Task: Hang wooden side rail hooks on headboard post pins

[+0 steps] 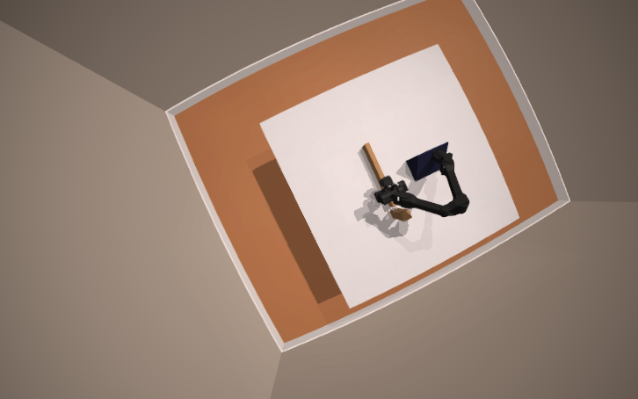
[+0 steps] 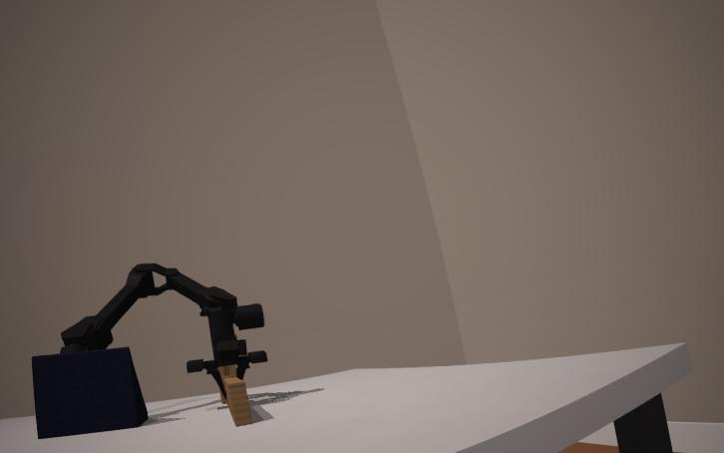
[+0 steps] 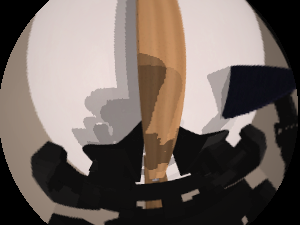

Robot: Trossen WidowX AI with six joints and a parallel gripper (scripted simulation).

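The headboard post lies 140 mm to the left of my gripper tip and 60 mm above it.
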